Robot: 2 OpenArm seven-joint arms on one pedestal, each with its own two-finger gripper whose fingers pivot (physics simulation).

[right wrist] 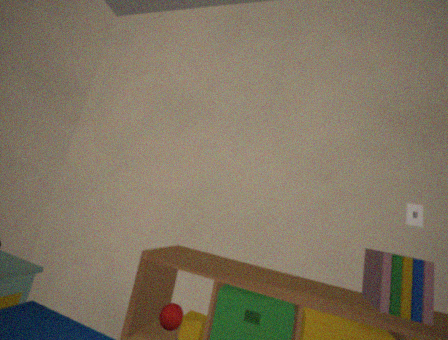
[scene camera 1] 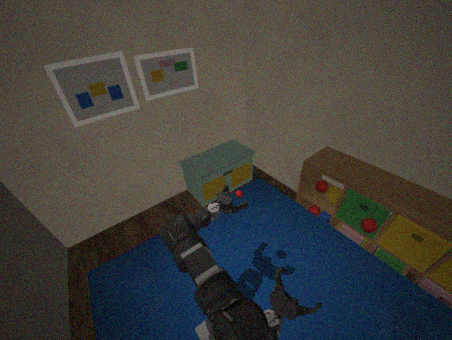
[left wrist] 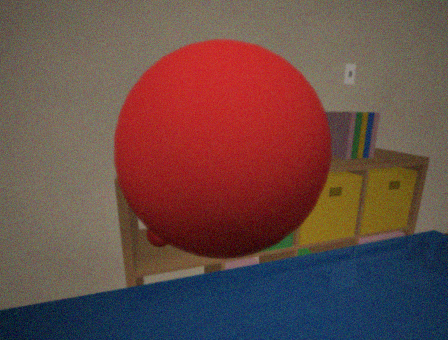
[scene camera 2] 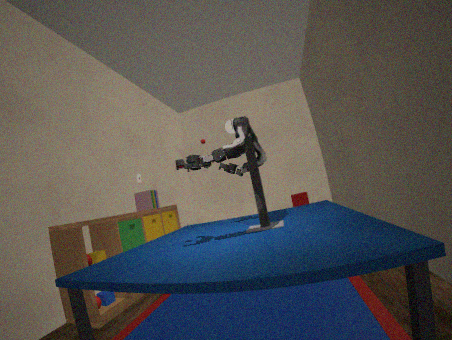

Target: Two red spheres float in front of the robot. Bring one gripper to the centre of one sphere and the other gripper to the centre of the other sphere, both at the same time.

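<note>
One floating red sphere (scene camera 1: 239, 193) (left wrist: 223, 148) shows between or very near the fingertips of my open, empty left gripper (scene camera 1: 237, 196) (scene camera 2: 178, 164); how deep it sits between them is hard to tell. It looms large near the middle of the left wrist view, and in scene camera 2 the fingers mostly hide it. The other floating sphere (scene camera 1: 369, 225) (scene camera 2: 203, 141) hangs apart from both grippers. My right gripper (scene camera 1: 300, 287) (scene camera 2: 221, 167) is open and empty; in scene camera 2 it is below and to the right of that sphere, which does not show in the right wrist view.
A wooden shelf (scene camera 1: 307, 177) (right wrist: 131, 300) holds bins and other red balls (scene camera 1: 322, 186) (scene camera 1: 313, 210) (right wrist: 171, 316). A teal cabinet (scene camera 1: 215, 156) stands near the corner. The pedestal (scene camera 2: 258, 190) stands on a blue table (scene camera 2: 300, 250). Books (right wrist: 395, 285) stand on the shelf.
</note>
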